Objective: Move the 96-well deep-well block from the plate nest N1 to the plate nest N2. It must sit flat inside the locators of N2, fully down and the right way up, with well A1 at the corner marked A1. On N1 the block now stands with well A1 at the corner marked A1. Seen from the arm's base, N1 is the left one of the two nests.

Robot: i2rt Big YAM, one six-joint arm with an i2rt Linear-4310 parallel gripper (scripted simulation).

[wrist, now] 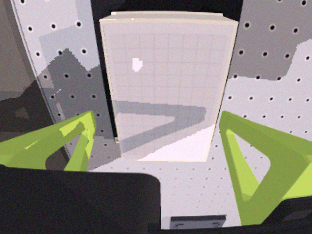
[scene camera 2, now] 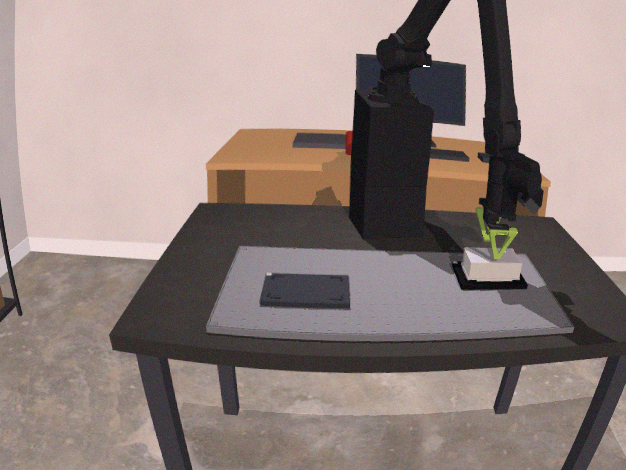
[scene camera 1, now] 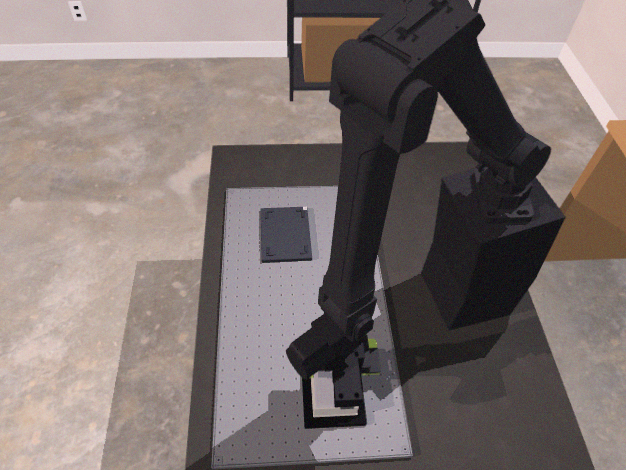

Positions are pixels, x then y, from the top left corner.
Scene:
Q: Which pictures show the white deep-well block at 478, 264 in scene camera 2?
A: The wrist view, scene camera 2 and scene camera 1: all of them.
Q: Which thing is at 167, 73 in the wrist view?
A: A white deep-well block.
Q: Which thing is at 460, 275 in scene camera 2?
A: A black plate nest N1.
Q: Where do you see a dark plate nest N2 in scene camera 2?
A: At 297, 290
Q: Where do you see a dark plate nest N2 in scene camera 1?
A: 285, 232

